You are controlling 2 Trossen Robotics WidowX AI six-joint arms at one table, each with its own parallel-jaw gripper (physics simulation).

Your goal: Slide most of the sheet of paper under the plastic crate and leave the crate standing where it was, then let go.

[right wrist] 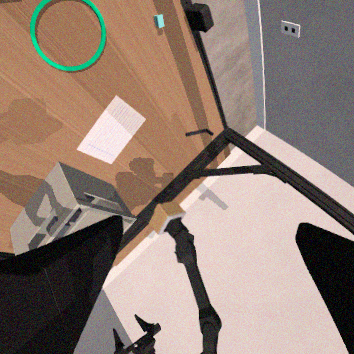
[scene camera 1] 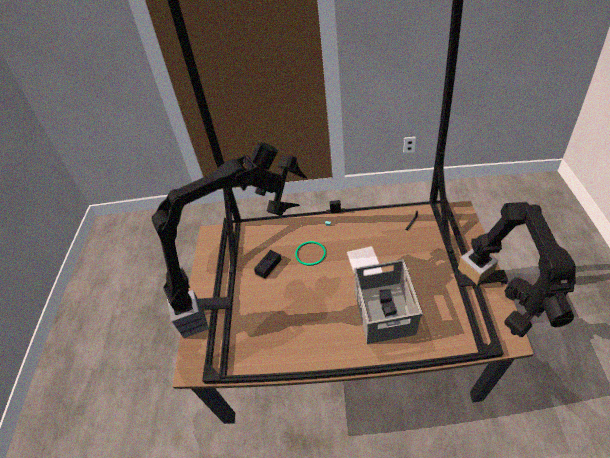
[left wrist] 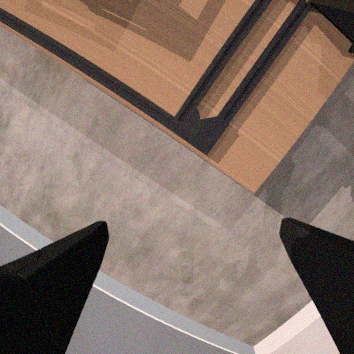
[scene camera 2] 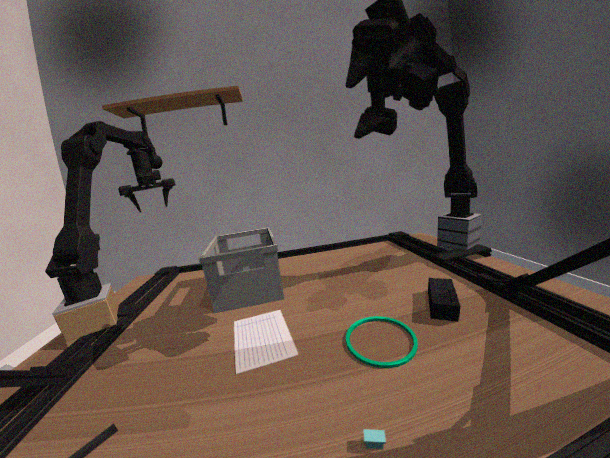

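Note:
A white lined sheet of paper (scene camera 1: pixel 363 256) (scene camera 2: pixel 262 342) (right wrist: pixel 112 131) lies flat on the table. In scene camera 2 a narrow strip of table shows between its far edge and the crate, so the two are apart. The grey plastic crate (scene camera 1: pixel 390 335) (scene camera 2: pixel 245 290) (right wrist: pixel 90 184) stands upright, with dark items inside that show from above. My left gripper (scene camera 2: pixel 153 208) (left wrist: pixel 194 228) (right wrist: pixel 124 320) is open and empty, raised high and away from the paper and crate. My right gripper (scene camera 1: pixel 302 191) (scene camera 2: pixel 352 111) (right wrist: pixel 210 228) is open and empty, high above the table, away from both.
A green ring (scene camera 1: pixel 311 242) (scene camera 2: pixel 384 364) (right wrist: pixel 71 69) lies beside the paper. Near it lies a black block (scene camera 1: pixel 268 264) (scene camera 2: pixel 444 299). A small cyan block (scene camera 1: pixel 328 223) (scene camera 2: pixel 374 438) (right wrist: pixel 159 21) and a dark rod (scene camera 1: pixel 412 220) (scene camera 2: pixel 95 441) lie farther off. Black frame bars (scene camera 1: pixel 350 371) border the table.

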